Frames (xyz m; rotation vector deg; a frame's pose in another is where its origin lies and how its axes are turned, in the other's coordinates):
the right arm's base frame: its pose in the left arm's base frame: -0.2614 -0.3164 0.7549 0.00 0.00 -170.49
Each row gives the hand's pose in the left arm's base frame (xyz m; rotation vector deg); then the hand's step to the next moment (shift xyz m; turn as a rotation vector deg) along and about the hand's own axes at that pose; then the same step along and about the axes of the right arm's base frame.
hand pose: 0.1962 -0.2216 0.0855 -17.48 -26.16 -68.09
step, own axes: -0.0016 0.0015 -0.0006 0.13 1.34 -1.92
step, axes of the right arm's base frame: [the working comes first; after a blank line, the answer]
step, axes of the left arm's base frame: 0.0010 0.0016 -0.0013 1.64 -0.52 -1.59

-0.0013 -0.0014 -0.0013 -1.53 0.79 -1.59
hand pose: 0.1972 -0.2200 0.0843 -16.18 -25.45 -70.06
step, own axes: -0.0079 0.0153 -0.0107 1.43 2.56 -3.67
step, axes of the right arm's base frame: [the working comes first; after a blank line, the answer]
step, axes of the left arm's base frame: 0.0142 0.0068 -0.0127 3.45 -1.99 -2.49

-0.0151 -0.0044 -0.0127 -3.08 2.53 -2.49
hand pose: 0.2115 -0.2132 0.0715 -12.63 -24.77 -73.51
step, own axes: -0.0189 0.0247 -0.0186 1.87 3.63 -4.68
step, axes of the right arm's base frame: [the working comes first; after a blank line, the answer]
step, axes of the left arm's base frame: 0.0230 0.0161 -0.0229 4.77 -2.48 -3.12

-0.0254 -0.0121 -0.0229 -4.29 3.23 -3.12
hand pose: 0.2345 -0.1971 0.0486 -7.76 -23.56 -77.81
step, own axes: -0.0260 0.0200 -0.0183 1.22 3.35 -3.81
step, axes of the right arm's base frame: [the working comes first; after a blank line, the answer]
step, axes of the left arm's base frame: 0.0192 0.0222 -0.0235 4.22 -1.65 -2.59

-0.0226 -0.0187 -0.0235 -3.88 2.33 -2.59
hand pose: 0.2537 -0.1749 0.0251 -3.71 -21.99 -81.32
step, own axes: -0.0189 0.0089 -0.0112 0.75 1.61 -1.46
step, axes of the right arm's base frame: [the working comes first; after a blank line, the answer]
step, axes of the left arm's base frame: 0.0092 0.0163 -0.0145 1.96 -0.85 -0.85

-0.0118 -0.0146 -0.0145 -1.79 1.16 -0.85
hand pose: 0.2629 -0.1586 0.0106 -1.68 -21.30 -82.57
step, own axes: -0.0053 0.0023 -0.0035 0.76 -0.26 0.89
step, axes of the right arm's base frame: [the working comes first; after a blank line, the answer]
step, axes of the left arm's base frame: 0.0026 0.0046 -0.0042 -0.40 -0.55 0.99

-0.0033 -0.0041 -0.0042 0.48 0.48 0.99
